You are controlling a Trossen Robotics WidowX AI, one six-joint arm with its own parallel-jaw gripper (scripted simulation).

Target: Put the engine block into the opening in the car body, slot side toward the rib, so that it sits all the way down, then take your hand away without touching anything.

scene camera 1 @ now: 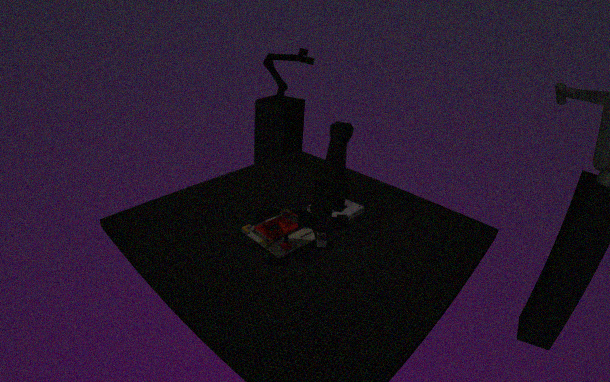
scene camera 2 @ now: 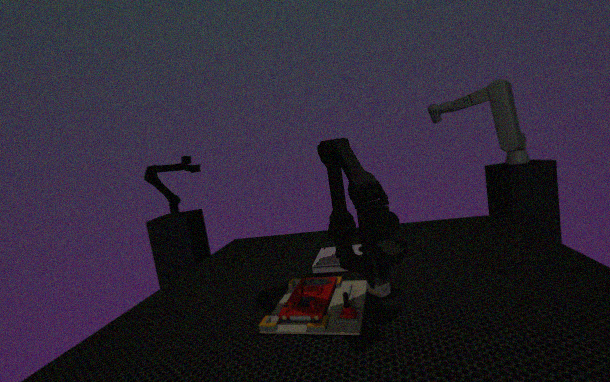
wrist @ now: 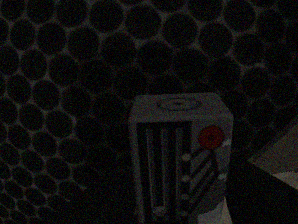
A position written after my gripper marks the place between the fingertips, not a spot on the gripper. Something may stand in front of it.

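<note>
My gripper (scene camera 1: 321,239) (wrist: 179,165) is visible in both of these views. An engine block (wrist: 180,143) is visible to me as well.
</note>
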